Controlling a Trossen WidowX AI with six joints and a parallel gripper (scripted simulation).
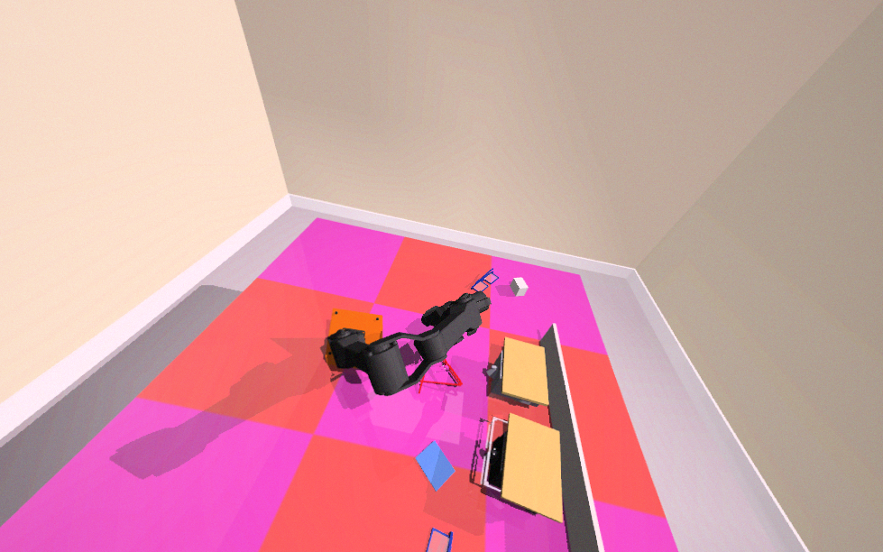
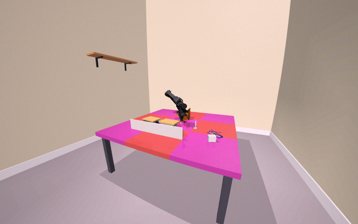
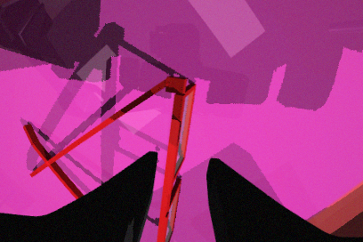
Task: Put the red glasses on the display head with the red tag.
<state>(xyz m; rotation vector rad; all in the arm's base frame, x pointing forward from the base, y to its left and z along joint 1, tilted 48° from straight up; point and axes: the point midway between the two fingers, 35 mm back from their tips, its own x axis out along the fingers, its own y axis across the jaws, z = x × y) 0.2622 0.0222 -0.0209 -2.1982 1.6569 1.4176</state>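
Right now my gripper tip is 18 cm to the right of the stand, 6 cm short of it and 3 cm above it. From my gripper tip the other things lie so: white wall 34 cm ahead, 17 cm to the right; blue card 28 cm to the right, 5 cm below, 1 cm ahead; white block 37 cm to the left, 30 cm ahead, 3 cm below.
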